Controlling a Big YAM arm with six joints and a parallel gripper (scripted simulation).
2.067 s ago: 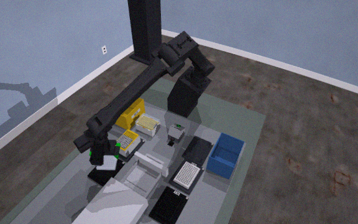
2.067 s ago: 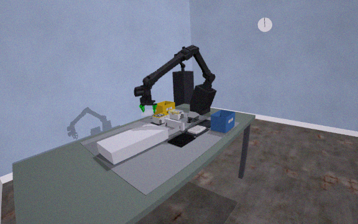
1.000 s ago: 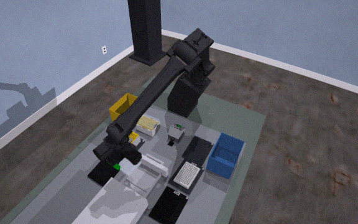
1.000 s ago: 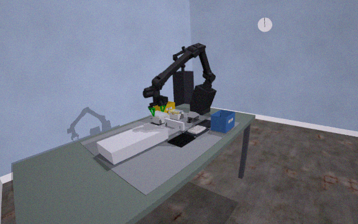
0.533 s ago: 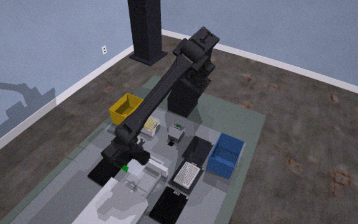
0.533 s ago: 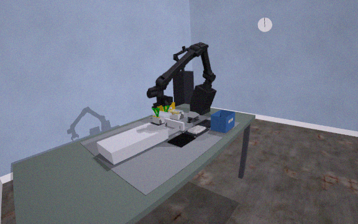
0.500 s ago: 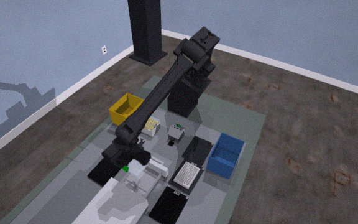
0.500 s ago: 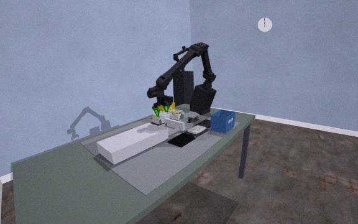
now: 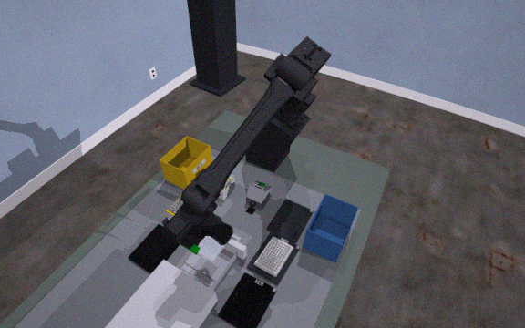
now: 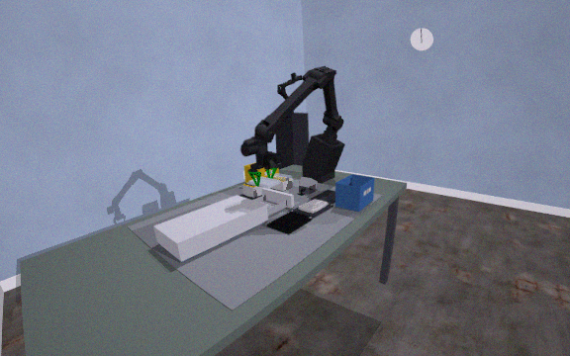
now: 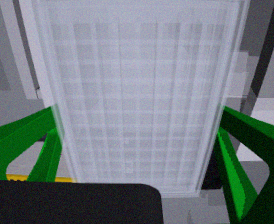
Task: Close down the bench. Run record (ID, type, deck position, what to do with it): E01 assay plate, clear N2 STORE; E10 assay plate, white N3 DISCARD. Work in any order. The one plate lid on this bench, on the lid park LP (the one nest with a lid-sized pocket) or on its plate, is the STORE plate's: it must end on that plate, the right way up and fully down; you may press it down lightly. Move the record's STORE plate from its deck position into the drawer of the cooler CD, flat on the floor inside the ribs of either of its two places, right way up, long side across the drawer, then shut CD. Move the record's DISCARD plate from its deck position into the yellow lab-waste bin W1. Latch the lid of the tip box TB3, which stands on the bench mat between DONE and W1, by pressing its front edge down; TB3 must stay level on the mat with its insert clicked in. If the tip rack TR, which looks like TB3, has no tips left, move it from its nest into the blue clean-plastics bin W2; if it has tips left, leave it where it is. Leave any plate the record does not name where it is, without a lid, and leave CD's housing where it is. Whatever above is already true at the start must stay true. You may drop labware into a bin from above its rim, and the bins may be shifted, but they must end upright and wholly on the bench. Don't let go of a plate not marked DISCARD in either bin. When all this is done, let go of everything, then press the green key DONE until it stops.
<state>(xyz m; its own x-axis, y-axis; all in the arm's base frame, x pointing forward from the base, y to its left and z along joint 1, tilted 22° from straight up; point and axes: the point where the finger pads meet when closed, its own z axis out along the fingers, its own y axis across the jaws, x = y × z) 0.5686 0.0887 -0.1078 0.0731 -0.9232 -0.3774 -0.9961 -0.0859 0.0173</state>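
Now: hand 110 mm above the cooler drawer, 40 mm short of it and 10 mm to the right of it. From my hand the other things lie so: white cooler CD: 170 mm ahead, 110 mm below, 20 mm to the left; then plate lid: right at my hand; then clear plate: right at my hand.
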